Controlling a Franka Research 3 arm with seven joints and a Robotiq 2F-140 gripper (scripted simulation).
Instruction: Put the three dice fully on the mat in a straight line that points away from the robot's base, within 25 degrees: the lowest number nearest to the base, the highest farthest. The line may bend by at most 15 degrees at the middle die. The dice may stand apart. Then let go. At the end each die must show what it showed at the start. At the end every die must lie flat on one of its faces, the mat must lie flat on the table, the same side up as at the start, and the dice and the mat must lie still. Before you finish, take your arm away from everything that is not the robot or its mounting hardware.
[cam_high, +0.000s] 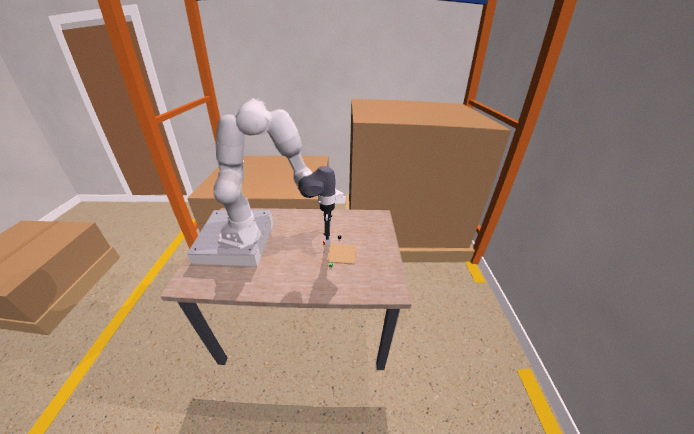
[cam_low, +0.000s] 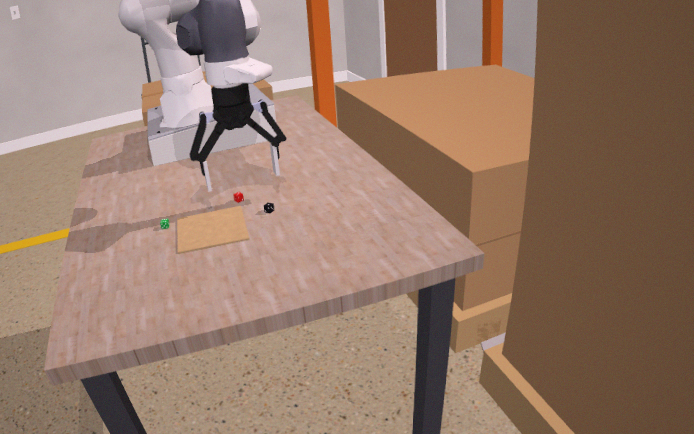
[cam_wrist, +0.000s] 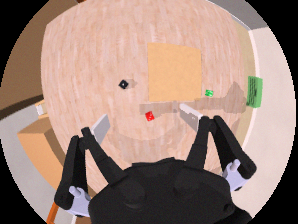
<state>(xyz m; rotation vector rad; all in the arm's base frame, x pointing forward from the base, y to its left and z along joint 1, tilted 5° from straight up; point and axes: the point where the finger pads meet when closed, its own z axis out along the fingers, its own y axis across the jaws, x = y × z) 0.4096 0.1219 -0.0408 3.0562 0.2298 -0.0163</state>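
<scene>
Now: hand 5 cm above the red die, 2 cm to the left of it and 2 cm past it. From my hand the other things lie so: green die: 18 cm to the right, 5 cm below, 5 cm ahead; then tan mat: 9 cm ahead, 8 cm to the right, 6 cm below; then black die: 5 cm below, 5 cm ahead, 4 cm to the left.
</scene>
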